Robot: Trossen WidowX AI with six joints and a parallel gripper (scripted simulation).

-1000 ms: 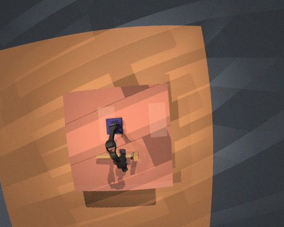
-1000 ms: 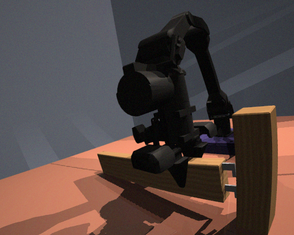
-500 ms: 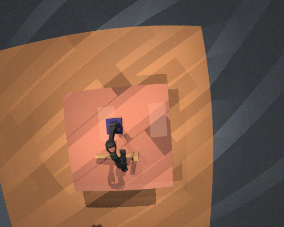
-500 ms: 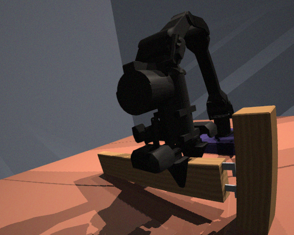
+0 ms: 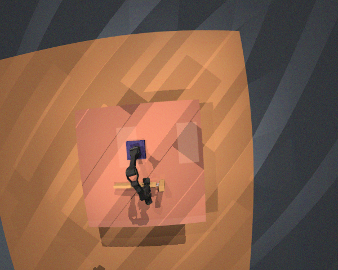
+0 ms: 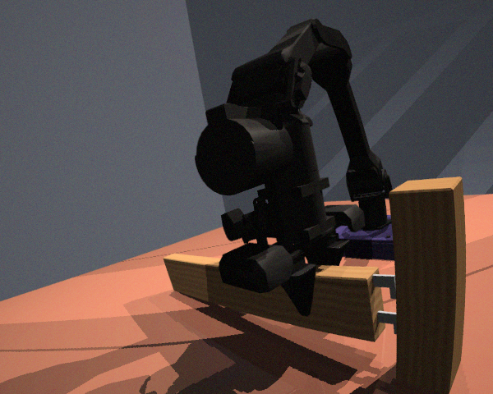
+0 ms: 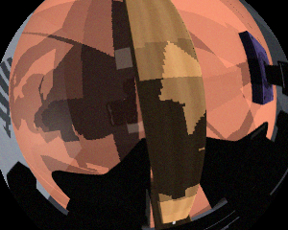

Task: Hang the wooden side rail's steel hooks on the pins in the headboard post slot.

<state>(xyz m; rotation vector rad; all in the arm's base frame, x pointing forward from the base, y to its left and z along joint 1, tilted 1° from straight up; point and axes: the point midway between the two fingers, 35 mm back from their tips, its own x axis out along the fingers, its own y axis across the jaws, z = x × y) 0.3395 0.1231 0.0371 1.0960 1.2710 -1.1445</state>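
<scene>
My gripper tip is 130 mm to the right of the headboard post, 40 mm below it and 20 mm past it.
</scene>
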